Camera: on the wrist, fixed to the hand. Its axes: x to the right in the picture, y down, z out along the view.
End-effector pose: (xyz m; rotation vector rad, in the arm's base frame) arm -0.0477 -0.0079 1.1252 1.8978 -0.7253 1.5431
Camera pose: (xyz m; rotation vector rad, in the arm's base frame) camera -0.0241 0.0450 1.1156 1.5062 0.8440 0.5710
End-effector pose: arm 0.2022 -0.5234 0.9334 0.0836 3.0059 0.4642
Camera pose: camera 0.2056 -0.5819 0.9379 -2.1114 2.1235 0.1180
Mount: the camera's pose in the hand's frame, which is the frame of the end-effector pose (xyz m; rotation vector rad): -0.0078 -0.0542 -0.0213 0.0721 0.1606 -1.6157
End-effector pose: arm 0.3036 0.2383 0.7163 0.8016 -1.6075 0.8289
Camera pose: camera 0.3615 0.2284 0.7175 1.6136 -0.3874 -0.2474
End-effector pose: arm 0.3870 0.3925 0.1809 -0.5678 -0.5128 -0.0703
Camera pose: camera 0.3787 0.3349 0.1887 0.0512 -0.6992 -1.6074
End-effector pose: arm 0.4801 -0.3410 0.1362 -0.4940 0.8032 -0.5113
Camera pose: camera 0.4461 -0.3827 0.1598 -0.9959 0.3728 -2.0717
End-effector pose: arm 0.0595 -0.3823 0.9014 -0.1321 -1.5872 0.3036
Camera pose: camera 0.0866 -0.4339 0.9090 1.1108 -1.0940 -0.8846
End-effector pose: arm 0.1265 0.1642 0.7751 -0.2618 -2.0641 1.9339
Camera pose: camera 0.1449 0.1774 0.8293 0.9395 -1.2011 0.8455
